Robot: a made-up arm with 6 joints.
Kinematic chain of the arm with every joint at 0, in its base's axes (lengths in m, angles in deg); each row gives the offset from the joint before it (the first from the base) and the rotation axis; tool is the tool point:
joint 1: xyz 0 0 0.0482 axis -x
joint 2: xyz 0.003 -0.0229 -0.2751 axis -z
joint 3: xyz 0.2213 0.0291 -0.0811 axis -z
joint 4: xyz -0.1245 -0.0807 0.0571 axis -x
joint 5: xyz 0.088 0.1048 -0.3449 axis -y
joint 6: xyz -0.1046 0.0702 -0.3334 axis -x
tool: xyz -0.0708 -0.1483 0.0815
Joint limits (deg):
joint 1: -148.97..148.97
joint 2: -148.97..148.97
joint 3: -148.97..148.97
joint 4: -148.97..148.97
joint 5: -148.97..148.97
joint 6: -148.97..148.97
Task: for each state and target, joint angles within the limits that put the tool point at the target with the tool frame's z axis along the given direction. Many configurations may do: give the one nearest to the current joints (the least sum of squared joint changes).
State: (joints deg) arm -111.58 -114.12 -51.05 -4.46 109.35 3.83
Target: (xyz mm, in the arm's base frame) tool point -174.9 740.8 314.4 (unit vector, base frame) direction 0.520 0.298 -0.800
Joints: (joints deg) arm -81.68 -81.40 -54.79 -6.48 115.61 7.62
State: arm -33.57 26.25 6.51 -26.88 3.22 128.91
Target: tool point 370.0 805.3 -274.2 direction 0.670 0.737 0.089
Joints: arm -49.90 41.08 10.67 -14.31 -0.94 134.75
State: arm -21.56 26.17 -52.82 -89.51 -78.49 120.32
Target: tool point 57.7 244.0 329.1 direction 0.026 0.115 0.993
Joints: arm -41.89 55.60 -32.30 -90.50 -21.15 138.98
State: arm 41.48 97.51 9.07 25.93 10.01 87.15
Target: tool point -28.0 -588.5 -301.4 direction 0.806 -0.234 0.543
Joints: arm 63.05 99.58 3.98 25.42 -41.86 54.77
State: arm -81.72 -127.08 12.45 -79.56 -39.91 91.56
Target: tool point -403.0 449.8 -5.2 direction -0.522 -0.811 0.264
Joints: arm -91.23 -103.84 19.23 -39.59 -40.31 69.07
